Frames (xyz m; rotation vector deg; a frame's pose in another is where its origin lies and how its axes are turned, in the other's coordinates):
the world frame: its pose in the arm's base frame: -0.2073 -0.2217 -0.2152 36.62 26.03 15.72
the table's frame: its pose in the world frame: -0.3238 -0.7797 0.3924 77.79 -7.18 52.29
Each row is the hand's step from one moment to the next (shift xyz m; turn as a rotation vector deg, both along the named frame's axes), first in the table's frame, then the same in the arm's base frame.
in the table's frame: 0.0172 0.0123 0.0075 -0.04 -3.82 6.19
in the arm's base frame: 0.0162 -0.0074 0.0136 4.15 -1.40 -5.81
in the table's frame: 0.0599 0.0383 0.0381 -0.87 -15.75 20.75
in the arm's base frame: 0.0641 -0.0305 0.0382 13.78 -2.95 -21.93
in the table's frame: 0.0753 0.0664 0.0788 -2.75 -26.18 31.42
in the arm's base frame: 0.0958 -0.0708 0.0458 20.08 -3.35 -35.58
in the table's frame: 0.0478 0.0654 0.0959 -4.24 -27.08 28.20
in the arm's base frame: 0.0839 -0.0905 0.0230 17.15 -1.16 -35.37
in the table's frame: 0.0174 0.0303 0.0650 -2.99 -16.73 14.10
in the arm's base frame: 0.0470 -0.0568 -0.0019 8.37 1.30 -20.39
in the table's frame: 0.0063 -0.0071 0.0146 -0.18 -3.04 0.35
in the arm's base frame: 0.0146 -0.0025 -0.0092 0.53 1.79 -2.43
